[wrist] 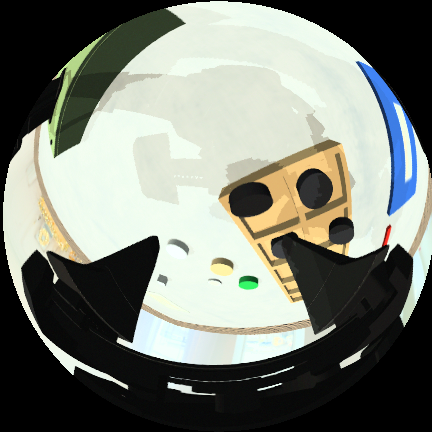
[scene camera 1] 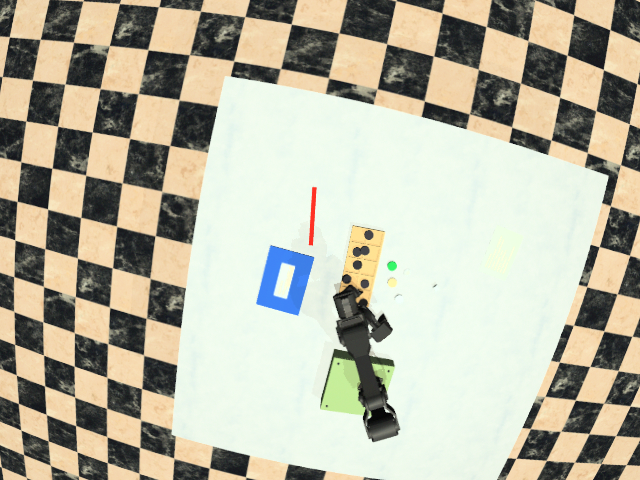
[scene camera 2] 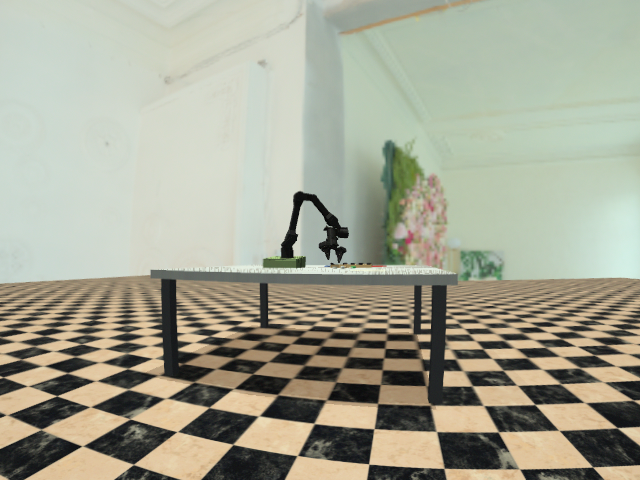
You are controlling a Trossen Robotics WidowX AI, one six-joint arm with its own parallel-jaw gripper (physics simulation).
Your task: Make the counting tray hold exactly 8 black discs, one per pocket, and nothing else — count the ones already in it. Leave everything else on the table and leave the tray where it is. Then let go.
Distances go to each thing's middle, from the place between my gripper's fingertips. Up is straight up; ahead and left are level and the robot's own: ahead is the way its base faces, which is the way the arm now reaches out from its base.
Scene:
Now: hand 90 mm short of the tan counting tray [scene camera 1: 370,262], 70 mm to the right of it and 30 mm above it.

